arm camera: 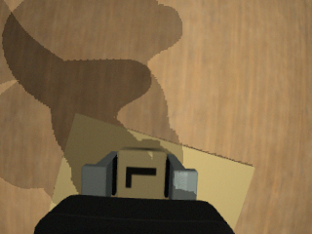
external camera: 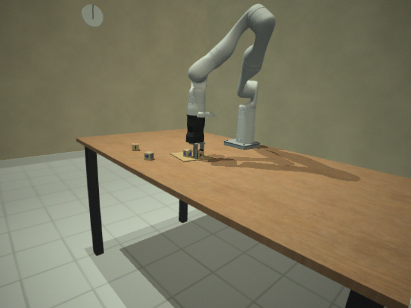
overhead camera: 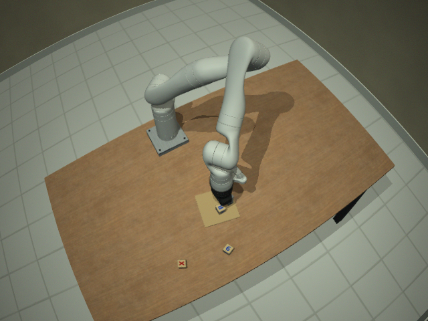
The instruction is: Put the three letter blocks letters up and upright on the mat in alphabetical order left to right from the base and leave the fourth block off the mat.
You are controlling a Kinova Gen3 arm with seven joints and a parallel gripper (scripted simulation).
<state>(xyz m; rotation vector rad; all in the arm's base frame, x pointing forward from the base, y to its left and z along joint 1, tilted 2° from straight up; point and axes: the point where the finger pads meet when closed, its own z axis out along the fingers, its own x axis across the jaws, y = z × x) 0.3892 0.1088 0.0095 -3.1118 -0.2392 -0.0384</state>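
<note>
The mat lies 5 cm to the right of my hand, 2 cm below it and 1 cm ahead of it. Round my hand: block: 19 cm ahead, 8 cm to the right, 1 cm below.
</note>
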